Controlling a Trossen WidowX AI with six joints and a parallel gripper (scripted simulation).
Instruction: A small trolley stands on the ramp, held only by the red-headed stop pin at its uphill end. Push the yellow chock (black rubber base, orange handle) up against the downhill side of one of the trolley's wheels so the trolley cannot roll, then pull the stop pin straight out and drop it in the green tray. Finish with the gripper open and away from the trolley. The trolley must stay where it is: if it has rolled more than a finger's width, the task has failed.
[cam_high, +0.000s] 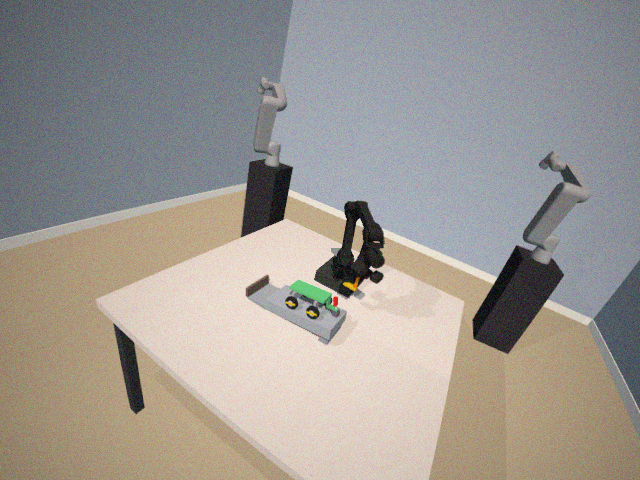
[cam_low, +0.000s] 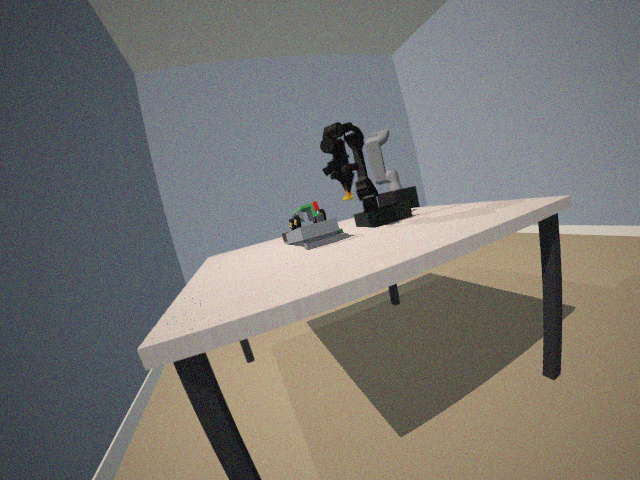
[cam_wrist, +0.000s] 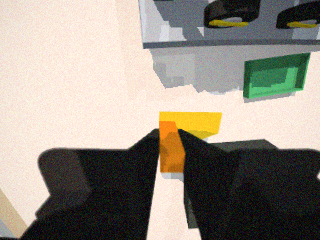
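The yellow chock lies 2 cm to the right of my gripper tip and 1 cm below it. The rest, counted from my gripper tip: red-headed stop pin 14 cm ahead, 3 cm to the right, 4 cm below; brown end wall 12 cm ahead, 41 cm to the right, 15 cm below; green trolley 15 cm ahead, 14 cm to the right, 6 cm below.
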